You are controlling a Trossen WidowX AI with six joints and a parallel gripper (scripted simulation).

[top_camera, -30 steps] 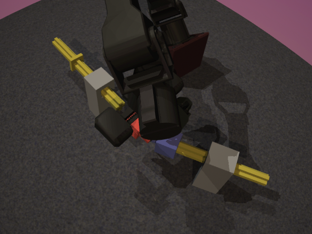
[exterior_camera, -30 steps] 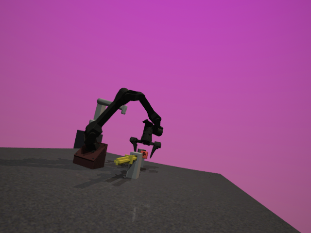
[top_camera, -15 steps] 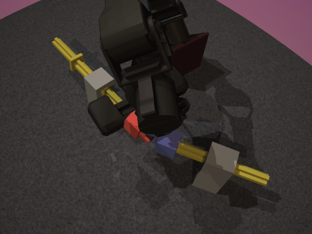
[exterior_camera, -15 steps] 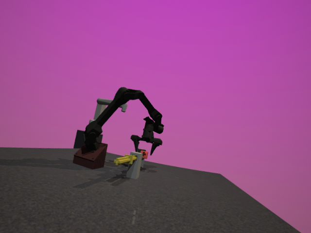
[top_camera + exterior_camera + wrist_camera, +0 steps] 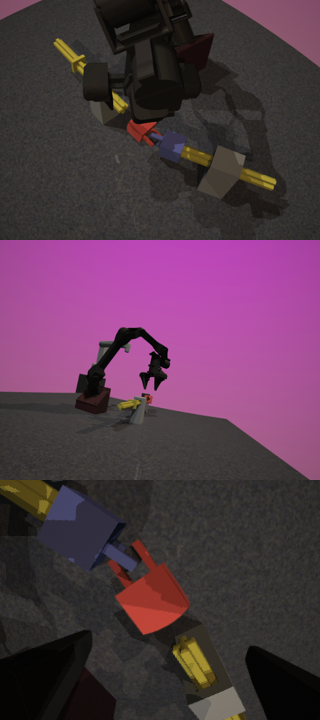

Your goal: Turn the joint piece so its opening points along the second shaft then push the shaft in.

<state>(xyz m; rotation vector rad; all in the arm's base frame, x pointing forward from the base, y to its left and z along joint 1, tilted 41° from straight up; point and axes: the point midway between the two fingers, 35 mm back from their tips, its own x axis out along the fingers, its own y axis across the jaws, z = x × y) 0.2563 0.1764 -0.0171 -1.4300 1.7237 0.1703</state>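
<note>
Right now my gripper tip is 6 cm above the red joint piece and 2 cm to the right of it.
</note>
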